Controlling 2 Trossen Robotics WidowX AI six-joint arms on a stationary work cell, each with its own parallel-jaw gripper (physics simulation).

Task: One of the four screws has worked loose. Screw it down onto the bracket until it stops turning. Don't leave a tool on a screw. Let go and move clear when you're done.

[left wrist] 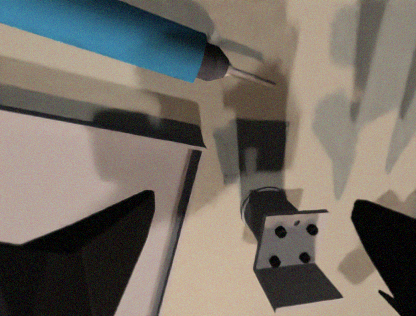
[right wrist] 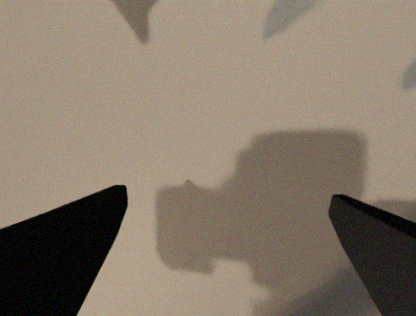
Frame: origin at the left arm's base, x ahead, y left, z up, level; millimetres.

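Where they show: left gripper, fingertip midpoint: [left wrist: 251, 204]; right gripper, fingertip midpoint: [right wrist: 228, 199].
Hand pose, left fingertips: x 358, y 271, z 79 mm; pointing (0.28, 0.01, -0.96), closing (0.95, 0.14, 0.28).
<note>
After its pixels a point has its place.
In the left wrist view, a screwdriver [left wrist: 135, 37] {x 300, y 338, z -37 mm} with a blue handle, dark collar and thin shaft lies across the upper left, its tip toward the right. An L-shaped grey bracket [left wrist: 292, 245] {x 466, y 169, z -12 mm} is at the lower middle. Its upright face bears four black screws: upper left [left wrist: 280, 231] {x 443, y 191, z -6 mm}, upper right [left wrist: 312, 229] {x 478, y 193, z -6 mm}, lower left [left wrist: 274, 261] {x 445, y 156, z -5 mm} and lower right [left wrist: 304, 257] {x 480, y 158, z -6 mm}. I cannot tell which one is loose. My left gripper [left wrist: 251, 204] {x 358, y 271, z 79 mm} is open and empty, with the bracket apart from its fingers, nearer the right one. My right gripper [right wrist: 228, 199] {x 630, y 139, z -16 mm} is open and empty above the table.
A shallow pale tray [left wrist: 192, 172] {x 365, y 218, z -74 mm} with dark edges is at the left, below the screwdriver and left of the bracket. A dark round mount [left wrist: 270, 204] {x 451, y 197, z -46 mm} is behind the bracket. Shadows fall over the beige table [left wrist: 215, 260] {x 414, y 93, z -78 mm} [right wrist: 90, 110] {x 539, y 57, z -78 mm} in both views.
</note>
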